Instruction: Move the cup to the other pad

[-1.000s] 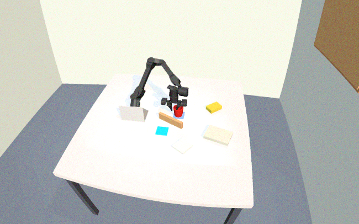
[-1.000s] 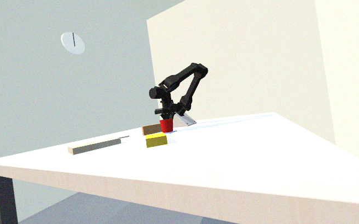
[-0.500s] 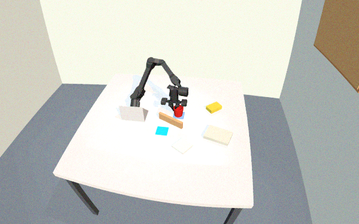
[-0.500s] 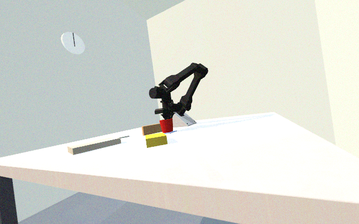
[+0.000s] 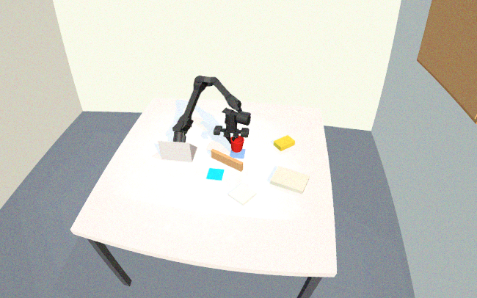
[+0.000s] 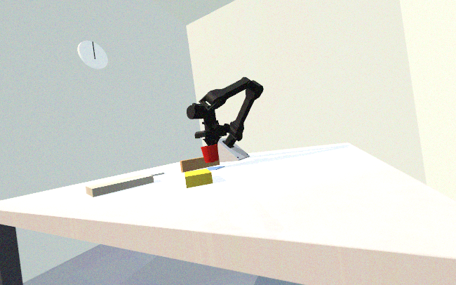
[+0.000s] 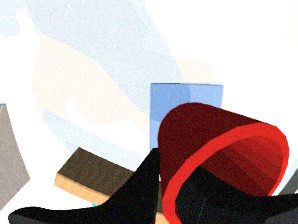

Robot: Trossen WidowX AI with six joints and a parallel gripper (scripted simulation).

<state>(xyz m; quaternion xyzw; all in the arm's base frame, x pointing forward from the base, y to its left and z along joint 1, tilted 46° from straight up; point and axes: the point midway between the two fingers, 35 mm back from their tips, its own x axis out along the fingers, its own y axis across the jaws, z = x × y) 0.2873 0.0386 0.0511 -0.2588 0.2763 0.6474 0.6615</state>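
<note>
Now: the wooden block 20 mm behind my gripper tip, 90 mm to the right of it and 50 mm below it. Round my gripper tip: red cup (30 mm ahead); light blue pad (30 mm ahead, 80 mm below); yellow block (300 mm ahead, 100 mm to the left, 50 mm below).
</note>
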